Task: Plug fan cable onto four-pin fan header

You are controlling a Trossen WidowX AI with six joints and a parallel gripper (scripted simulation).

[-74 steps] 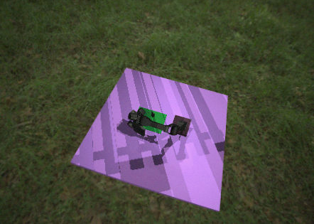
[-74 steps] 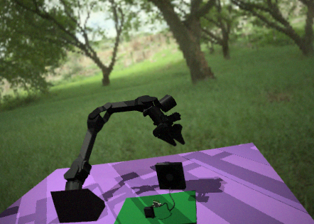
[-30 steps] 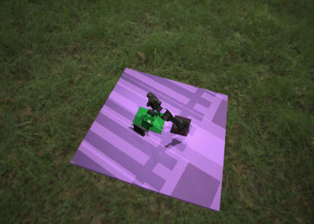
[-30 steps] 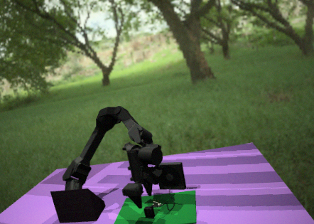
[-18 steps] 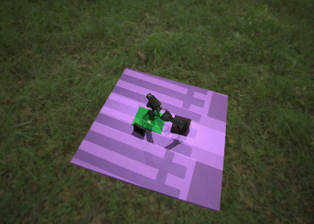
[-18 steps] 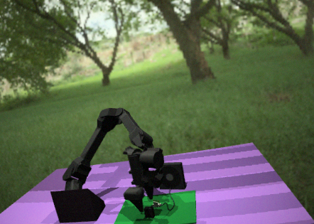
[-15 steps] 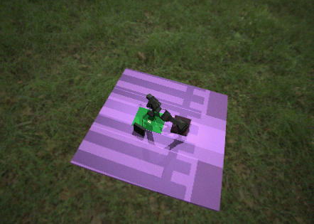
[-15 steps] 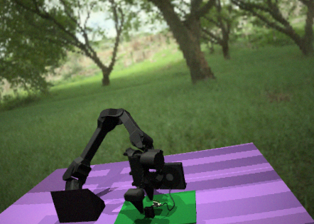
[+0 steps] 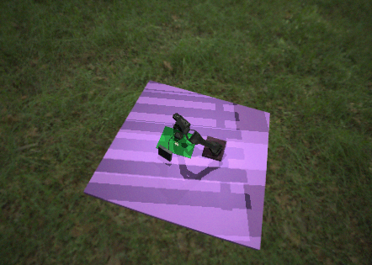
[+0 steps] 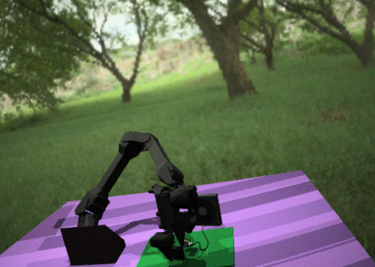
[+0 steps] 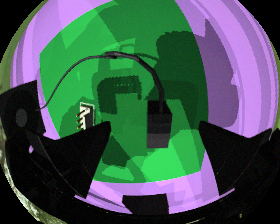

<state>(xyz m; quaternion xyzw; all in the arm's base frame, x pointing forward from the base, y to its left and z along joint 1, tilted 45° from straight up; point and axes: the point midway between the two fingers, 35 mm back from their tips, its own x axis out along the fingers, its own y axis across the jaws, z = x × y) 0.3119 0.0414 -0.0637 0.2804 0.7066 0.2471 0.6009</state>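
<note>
The black plug lies right at my gripper tip. From my gripper tip the other things lie so: green board (60 mm to the left, 40 mm below, 10 mm ahead); then black fan (230 mm to the left, 40 mm ahead, 40 mm above).
</note>
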